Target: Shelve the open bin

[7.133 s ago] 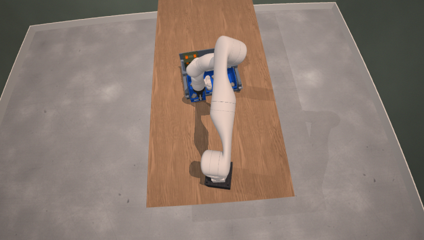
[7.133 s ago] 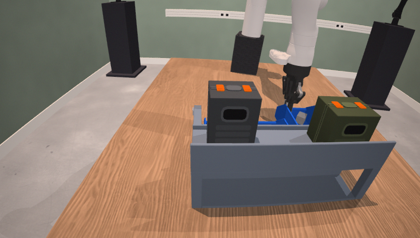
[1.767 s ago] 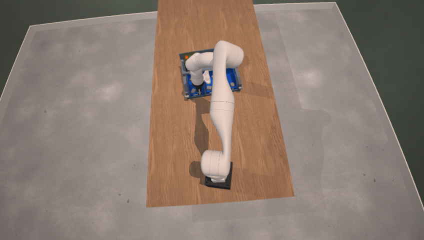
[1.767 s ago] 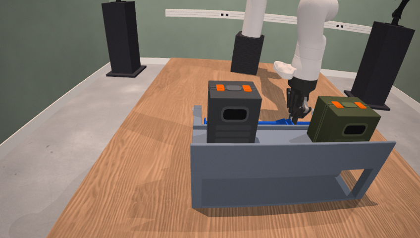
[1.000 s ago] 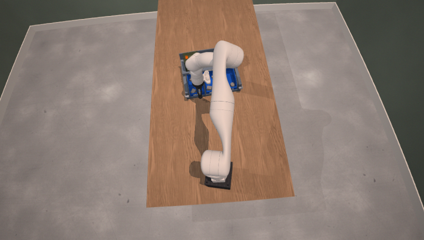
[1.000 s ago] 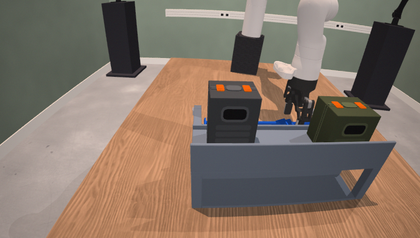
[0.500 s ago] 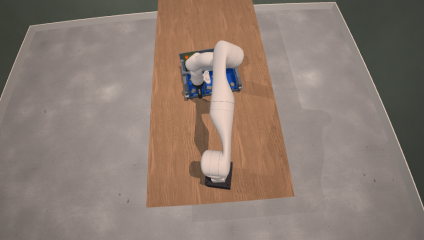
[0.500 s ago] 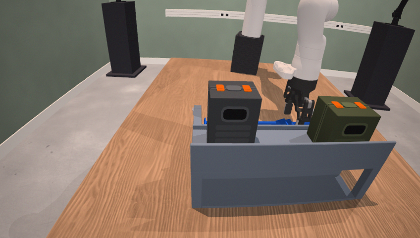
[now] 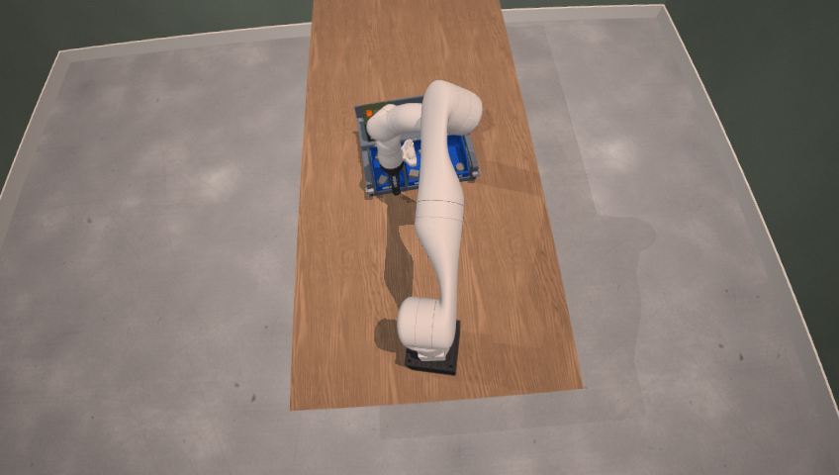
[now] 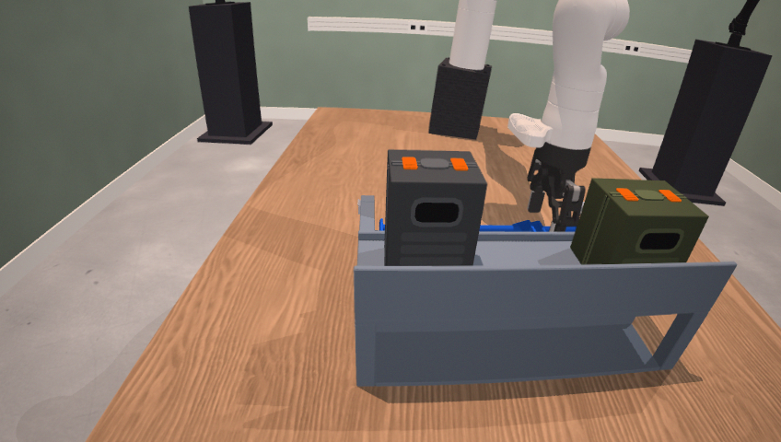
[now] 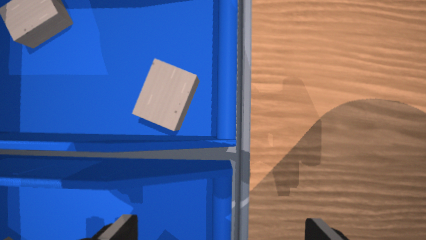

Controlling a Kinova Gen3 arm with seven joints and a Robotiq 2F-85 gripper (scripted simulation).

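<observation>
Right now the grey part is 12 cm ahead of my hand, 6 cm to the left of it and 3 cm below it. Also, from my hand: grey shelf (12 cm ahead, 8 cm to the right, 2 cm above).
</observation>
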